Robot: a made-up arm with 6 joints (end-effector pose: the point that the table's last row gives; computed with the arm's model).
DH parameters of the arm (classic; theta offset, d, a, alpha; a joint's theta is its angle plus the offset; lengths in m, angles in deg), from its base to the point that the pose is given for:
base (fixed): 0 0.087 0 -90
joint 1: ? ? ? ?
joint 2: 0 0.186 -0.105 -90
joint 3: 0 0.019 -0.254 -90
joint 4: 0 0.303 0.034 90
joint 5: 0 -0.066 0.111 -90
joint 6: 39.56 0 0.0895 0
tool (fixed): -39.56 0.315 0 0
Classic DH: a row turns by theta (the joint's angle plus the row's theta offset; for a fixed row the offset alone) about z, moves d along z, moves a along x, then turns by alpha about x.
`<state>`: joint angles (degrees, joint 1 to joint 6).
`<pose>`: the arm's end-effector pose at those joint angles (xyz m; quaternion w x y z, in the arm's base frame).
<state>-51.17 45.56 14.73 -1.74 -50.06 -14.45</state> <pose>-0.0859 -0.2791 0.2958 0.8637 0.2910 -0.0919 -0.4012</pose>
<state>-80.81 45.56 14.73 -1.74 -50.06 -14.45</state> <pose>-0.1779 -0.2791 0.2260 0.8114 0.3839 -0.3097 -0.3134</pose>
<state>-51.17 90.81 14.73 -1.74 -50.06 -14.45</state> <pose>-0.0490 -0.3159 0.3416 0.6132 0.5053 -0.0347 -0.6062</pose>
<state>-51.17 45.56 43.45 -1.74 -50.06 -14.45</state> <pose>-0.1523 -0.1429 0.1777 0.7977 0.2430 -0.3236 -0.4471</pose>
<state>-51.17 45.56 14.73 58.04 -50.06 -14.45</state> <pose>-0.0140 0.1246 0.2719 0.9760 -0.1349 -0.1066 -0.1333</pose>
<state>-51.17 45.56 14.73 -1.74 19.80 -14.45</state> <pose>-0.4128 -0.0166 0.2443 0.6156 0.1395 -0.6115 -0.4772</pose>
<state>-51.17 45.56 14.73 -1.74 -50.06 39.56</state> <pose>-0.1145 -0.2070 0.3200 0.9517 0.2176 -0.2140 0.0347</pose>
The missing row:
joint 1: 0 -0.368 0.094 -90
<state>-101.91 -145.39 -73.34 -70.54 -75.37 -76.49</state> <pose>-0.0364 -0.0232 0.3446 0.1093 -0.1918 -0.5656 -0.7946</pose>
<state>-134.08 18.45 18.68 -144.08 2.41 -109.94</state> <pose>0.2051 -0.2469 -0.5245 0.2267 -0.6812 -0.6814 0.1427</pose>
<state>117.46 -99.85 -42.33 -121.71 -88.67 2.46</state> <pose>-0.1183 -0.5595 -0.4359 0.0803 0.3511 -0.9286 0.0891</pose>
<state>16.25 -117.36 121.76 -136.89 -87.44 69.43</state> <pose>0.2614 -0.2781 -0.6735 0.2899 -0.9053 -0.2278 -0.2107</pose>
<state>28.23 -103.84 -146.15 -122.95 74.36 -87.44</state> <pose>-0.3974 -0.1042 -0.3476 0.5360 -0.1048 -0.7394 0.3937</pose>
